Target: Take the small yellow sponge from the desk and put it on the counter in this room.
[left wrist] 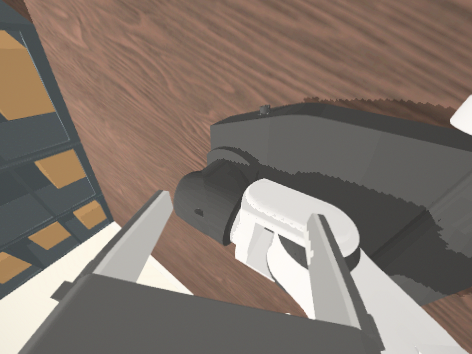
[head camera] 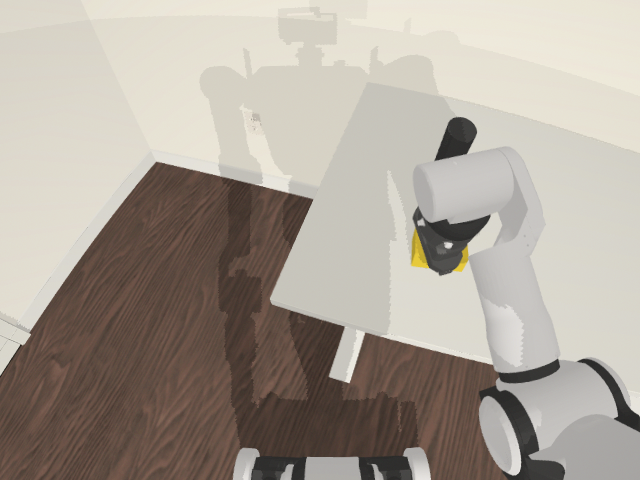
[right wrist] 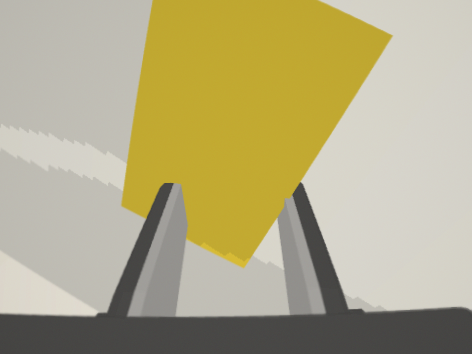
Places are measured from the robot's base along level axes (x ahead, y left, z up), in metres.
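Where they show: left gripper, fingertip midpoint: (left wrist: 236,210); right gripper, fingertip midpoint: (head camera: 428,248) (right wrist: 231,198).
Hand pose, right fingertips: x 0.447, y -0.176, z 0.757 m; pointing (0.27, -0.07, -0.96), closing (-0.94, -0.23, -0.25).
After its pixels a point has its place.
The yellow sponge (head camera: 419,253) @(x 0.433, y -0.155, z 0.764 m) (right wrist: 230,115) @(x 0.452, y -0.214, z 0.766 m) is at the pale desk top (head camera: 330,248) @(x 0.474, y 0.003, z 0.721 m) (right wrist: 425,175) @(x 0.365, y -0.196, z 0.720 m). In the head view it shows on both sides of the dark fingertips. My right gripper (head camera: 442,269) (right wrist: 231,198) @(x 0.447, y -0.176, z 0.757 m) is shut on the sponge's near corner. In the right wrist view the left-hand finger overlaps the sponge and the right-hand one touches its edge. Whether the sponge rests on the desk is hard to tell. My left gripper (left wrist: 236,210) @(x -0.319, y 0.223, z 0.441 m) is open and empty, pointing down past my own base. I cannot make out the counter.
A white desk leg (head camera: 346,356) stands under the desk's near edge. Pale walls (head camera: 51,93) @(x 1.257, y 1.164, z 0.712 m) meet behind the desk. Dark wood floor (head camera: 170,268) @(x 0.826, y 0.731, z 0.000 m) lies at the left. A dark shelf unit (left wrist: 46,156) @(x -2.333, y -0.535, z 0.282 m) with orange-brown compartments shows at the left of the left wrist view.
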